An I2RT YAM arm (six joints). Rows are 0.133 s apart.
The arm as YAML. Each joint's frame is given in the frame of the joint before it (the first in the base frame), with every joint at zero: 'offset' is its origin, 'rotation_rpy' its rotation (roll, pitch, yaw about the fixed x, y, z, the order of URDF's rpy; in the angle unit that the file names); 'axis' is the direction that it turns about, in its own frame. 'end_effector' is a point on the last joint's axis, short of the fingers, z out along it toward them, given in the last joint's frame.
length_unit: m
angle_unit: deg
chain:
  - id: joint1
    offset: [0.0, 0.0, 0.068]
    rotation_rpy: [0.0, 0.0, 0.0]
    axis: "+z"
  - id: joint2
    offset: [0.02, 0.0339, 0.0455]
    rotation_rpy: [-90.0, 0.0, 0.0]
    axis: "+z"
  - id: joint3
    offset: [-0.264, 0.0, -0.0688]
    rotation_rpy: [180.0, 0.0, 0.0]
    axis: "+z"
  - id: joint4
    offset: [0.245, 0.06, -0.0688]
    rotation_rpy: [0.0, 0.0, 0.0]
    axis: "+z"
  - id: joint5
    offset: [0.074, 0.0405, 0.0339]
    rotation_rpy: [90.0, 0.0, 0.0]
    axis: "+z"
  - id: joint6
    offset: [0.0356, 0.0, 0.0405]
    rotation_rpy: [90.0, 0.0, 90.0]
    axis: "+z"
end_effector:
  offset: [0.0, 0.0, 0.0]
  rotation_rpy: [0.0, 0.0, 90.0]
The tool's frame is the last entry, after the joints.
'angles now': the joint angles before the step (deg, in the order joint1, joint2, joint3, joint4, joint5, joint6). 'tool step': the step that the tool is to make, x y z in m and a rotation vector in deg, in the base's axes. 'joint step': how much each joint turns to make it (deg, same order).
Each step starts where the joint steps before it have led.
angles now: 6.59 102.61 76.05 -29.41 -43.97 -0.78
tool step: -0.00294 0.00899 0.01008 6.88 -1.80 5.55
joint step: 0.90 -0.83 0.01 1.83 -8.08 0.04
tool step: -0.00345 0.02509 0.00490 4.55 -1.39 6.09
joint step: 3.56 0.02 -0.01 3.04 -4.92 1.11
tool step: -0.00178 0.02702 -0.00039 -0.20 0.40 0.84
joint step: 4.11 0.54 0.00 3.63 2.23 4.25
